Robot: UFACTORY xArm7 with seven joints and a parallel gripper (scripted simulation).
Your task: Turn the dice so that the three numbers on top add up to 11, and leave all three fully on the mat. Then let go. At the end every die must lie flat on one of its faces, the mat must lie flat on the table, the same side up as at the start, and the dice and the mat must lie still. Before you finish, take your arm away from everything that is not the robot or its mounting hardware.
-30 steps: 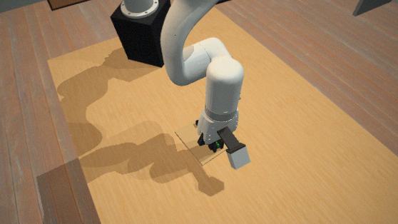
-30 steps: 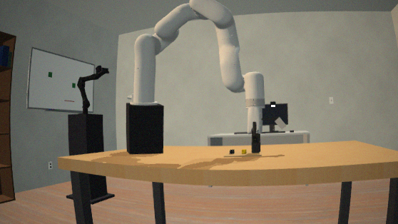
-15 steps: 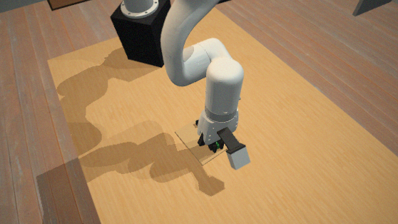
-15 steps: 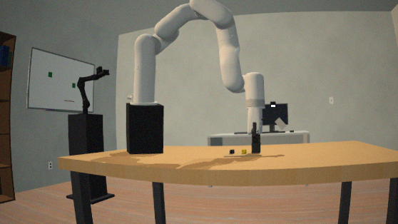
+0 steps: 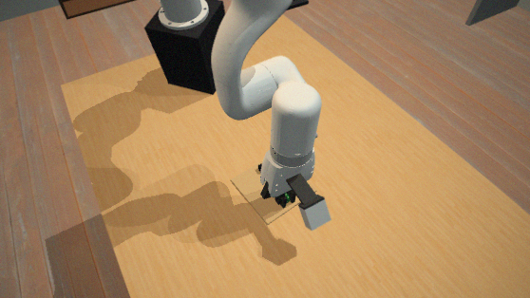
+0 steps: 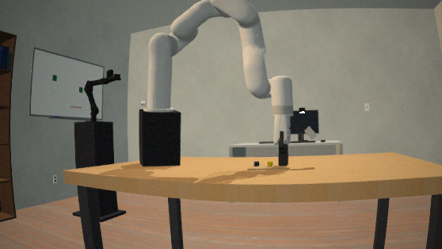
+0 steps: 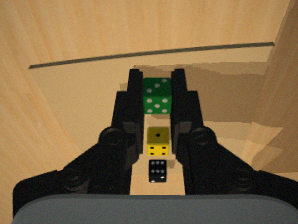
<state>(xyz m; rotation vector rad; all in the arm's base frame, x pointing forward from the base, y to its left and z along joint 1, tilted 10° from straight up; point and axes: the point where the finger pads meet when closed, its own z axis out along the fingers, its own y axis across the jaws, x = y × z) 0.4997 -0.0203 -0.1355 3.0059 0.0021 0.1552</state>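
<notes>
Right now the green die is 10 mm below my hand. The rest, counted from my hand: black die: 100 mm behind, 10 mm below; then yellow die: 50 mm behind, 10 mm below; then tan mat: 50 mm behind, 20 mm below.
</notes>
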